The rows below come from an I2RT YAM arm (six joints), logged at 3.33 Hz.
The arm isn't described. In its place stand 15 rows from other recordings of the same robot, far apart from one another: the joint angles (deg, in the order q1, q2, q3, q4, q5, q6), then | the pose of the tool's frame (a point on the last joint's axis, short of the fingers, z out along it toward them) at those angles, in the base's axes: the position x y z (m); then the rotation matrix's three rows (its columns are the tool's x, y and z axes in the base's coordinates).
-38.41, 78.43, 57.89, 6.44, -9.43, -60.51 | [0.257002 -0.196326 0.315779], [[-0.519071 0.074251 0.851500], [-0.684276 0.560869 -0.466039], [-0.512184 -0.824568 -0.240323]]
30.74, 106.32, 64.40, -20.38, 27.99, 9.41 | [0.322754 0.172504 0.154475], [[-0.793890 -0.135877 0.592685], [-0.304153 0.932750 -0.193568], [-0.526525 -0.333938 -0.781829]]
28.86, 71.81, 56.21, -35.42, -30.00, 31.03 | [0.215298 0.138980 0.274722], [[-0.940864 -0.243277 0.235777], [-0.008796 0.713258 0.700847], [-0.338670 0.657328 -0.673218]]
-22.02, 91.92, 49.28, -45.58, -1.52, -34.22 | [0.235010 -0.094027 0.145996], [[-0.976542 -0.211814 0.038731], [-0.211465 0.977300 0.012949], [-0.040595 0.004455 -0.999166]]
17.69, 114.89, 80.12, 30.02, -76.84, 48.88 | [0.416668 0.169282 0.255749], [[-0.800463 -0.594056 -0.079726], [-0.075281 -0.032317 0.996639], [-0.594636 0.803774 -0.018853]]
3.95, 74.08, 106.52, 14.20, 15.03, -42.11 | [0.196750 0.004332 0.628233], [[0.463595 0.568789 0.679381], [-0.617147 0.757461 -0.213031], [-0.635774 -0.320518 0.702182]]
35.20, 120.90, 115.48, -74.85, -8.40, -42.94 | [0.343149 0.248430 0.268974], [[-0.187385 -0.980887 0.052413], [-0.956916 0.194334 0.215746], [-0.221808 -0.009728 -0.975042]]
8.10, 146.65, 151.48, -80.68, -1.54, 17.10 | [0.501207 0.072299 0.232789], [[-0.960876 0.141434 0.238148], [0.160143 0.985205 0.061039], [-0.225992 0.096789 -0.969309]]
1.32, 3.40, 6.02, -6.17, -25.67, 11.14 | [0.103964 0.017821 0.193726], [[-0.148260 -0.432508 0.889357], [0.170768 0.874590 0.453795], [-0.974093 0.219154 -0.055808]]
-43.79, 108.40, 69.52, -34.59, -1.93, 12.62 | [0.262796 -0.250263 0.151878], [[-0.525729 0.819366 0.228577], [0.806468 0.565566 -0.172467], [-0.270589 0.093669 -0.958127]]
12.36, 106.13, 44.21, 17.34, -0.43, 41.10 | [0.331738 0.072968 0.102262], [[-0.660812 0.285487 0.694136], [0.528149 0.833982 0.159791], [-0.533279 0.472199 -0.701885]]
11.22, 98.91, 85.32, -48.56, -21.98, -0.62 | [0.353586 0.083725 0.280450], [[-0.863416 -0.361305 0.352096], [-0.181504 0.873657 0.451421], [-0.470712 0.325857 -0.819907]]
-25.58, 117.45, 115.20, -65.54, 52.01, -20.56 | [0.371336 -0.208861 0.309317], [[-0.969573 0.207169 -0.130423], [0.224470 0.539776 -0.811329], [-0.097683 -0.815919 -0.569855]]
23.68, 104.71, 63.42, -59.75, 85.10, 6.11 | [0.285291 0.086385 0.176648], [[-0.915998 -0.112176 0.385181], [-0.391786 0.043545 -0.919025], [0.086320 -0.992734 -0.083836]]
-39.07, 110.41, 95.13, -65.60, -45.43, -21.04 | [0.310935 -0.219753 0.256508], [[-0.842780 0.055790 0.535359], [0.359652 0.798362 0.482978], [-0.400465 0.599587 -0.692909]]
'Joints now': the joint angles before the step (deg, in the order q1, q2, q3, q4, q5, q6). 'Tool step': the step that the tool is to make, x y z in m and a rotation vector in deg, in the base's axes. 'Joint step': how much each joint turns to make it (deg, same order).
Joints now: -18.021, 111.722, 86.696, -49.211, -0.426, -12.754
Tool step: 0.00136, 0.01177, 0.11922, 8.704, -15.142, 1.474
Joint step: 0.590, -5.268, 18.008, -10.993, -12.284, 4.000
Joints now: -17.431, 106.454, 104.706, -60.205, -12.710, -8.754
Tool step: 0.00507, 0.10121, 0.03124, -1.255, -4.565, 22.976
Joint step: 14.579, -1.770, 4.350, -3.387, -3.759, -7.781
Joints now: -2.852, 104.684, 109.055, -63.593, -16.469, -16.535
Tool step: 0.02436, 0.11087, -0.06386, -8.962, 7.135, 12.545
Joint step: 16.305, 9.244, -0.548, 1.771, 9.027, -0.415
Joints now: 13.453, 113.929, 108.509, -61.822, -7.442, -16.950
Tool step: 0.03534, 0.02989, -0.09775, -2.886, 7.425, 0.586
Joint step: 2.710, 13.771, 0.002, 6.053, 1.530, 1.727
